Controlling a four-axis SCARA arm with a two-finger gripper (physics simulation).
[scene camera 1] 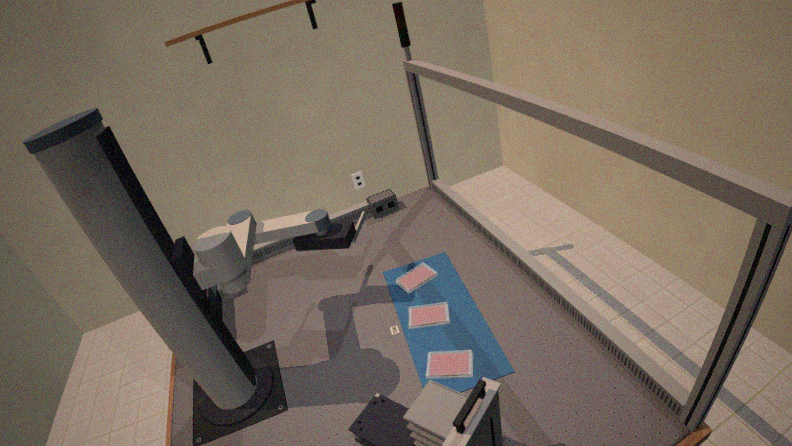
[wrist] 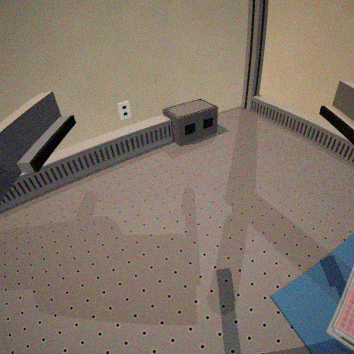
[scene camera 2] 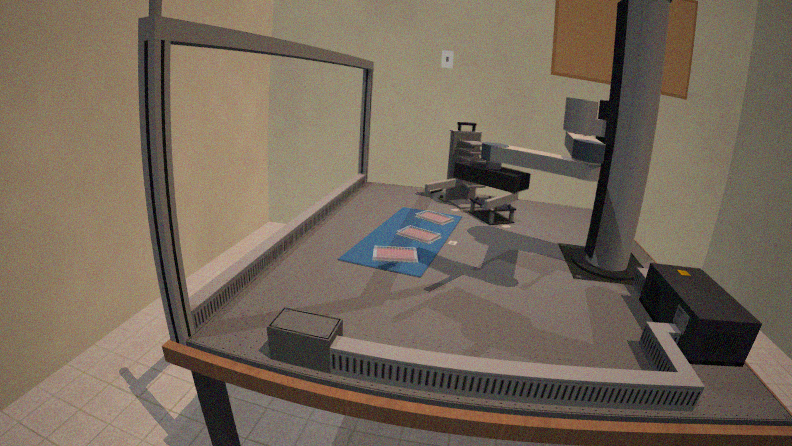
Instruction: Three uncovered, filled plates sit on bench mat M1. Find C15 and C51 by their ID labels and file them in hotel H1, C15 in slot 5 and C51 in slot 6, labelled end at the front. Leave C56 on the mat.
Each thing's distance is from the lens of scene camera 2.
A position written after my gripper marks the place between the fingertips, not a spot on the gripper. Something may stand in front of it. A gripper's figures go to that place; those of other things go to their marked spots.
my gripper [scene camera 2: 454, 196]: 0.94 m
plate C15 [scene camera 2: 380, 253]: 1.20 m
